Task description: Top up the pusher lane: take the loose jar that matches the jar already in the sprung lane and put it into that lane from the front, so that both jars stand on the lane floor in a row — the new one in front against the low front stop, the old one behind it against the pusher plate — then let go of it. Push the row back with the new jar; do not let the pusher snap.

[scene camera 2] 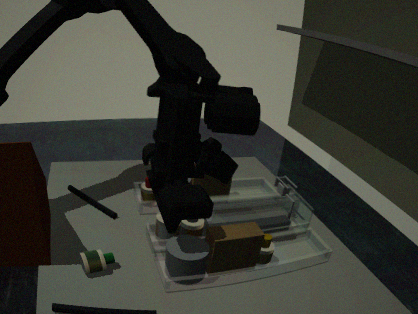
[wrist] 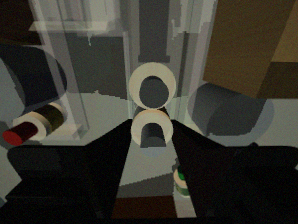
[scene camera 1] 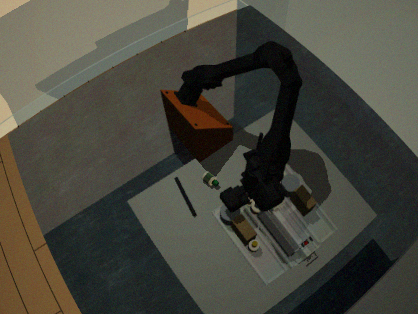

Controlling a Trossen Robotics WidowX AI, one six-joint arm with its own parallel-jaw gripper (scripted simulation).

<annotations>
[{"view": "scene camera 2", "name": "gripper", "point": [168, 225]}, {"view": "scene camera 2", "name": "brown box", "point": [237, 246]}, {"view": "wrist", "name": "gripper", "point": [151, 123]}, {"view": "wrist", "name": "grey cylinder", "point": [227, 117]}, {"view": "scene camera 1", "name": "gripper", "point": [249, 196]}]
</annotations>
